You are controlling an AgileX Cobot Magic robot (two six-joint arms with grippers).
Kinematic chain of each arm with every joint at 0, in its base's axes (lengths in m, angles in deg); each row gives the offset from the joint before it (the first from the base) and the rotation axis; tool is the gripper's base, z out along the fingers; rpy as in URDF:
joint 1: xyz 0 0 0.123 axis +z
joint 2: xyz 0 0 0 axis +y
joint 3: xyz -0.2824 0 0.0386 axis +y
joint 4: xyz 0.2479 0 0.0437 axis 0.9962 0 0.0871
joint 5: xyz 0 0 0 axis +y
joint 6: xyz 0.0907 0 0.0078 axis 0.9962 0 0.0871
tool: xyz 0 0 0 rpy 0 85 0
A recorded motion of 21 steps. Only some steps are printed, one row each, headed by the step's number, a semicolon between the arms.
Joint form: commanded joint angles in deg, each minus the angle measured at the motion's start. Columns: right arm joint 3, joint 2, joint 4, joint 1, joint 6, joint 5; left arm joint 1, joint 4, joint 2, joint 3, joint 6, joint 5.
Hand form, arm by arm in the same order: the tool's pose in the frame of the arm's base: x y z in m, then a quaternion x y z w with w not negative. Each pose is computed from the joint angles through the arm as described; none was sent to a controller.
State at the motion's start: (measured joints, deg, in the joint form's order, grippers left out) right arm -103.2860 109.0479 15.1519 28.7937 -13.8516 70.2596; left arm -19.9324 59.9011 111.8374 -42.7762 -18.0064 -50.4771
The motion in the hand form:
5: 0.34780 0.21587 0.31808 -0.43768 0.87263 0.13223 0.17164; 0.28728 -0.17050 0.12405 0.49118 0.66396 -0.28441 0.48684
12: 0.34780 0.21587 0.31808 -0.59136 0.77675 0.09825 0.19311; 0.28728 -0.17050 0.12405 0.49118 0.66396 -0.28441 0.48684
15: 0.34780 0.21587 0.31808 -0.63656 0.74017 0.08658 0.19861; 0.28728 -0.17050 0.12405 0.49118 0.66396 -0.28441 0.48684
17: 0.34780 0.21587 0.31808 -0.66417 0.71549 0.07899 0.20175; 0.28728 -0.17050 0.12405 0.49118 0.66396 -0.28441 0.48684
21: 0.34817 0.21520 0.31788 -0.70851 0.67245 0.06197 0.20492; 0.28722 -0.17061 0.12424 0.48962 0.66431 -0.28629 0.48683
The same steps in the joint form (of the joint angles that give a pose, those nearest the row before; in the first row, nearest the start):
5: -0.44 -0.42 0.03 -0.10 -13.42 -0.30; -0.12 -0.99 -0.49 -0.06 0.00 -1.88
12: -0.44 -0.42 0.03 -0.10 -34.71 -0.30; -0.12 -0.99 -0.49 -0.06 0.00 -1.88
15: -0.44 -0.42 0.03 -0.10 -41.54 -0.30; -0.12 -0.99 -0.49 -0.06 0.00 -1.88
17: -0.44 -0.42 0.03 -0.10 -45.88 -0.30; -0.12 -0.99 -0.49 -0.06 0.00 -1.88
21: -0.44 -0.42 -0.50 -0.11 -53.04 -0.30; -0.12 -0.99 -0.49 -0.06 -0.25 -2.03

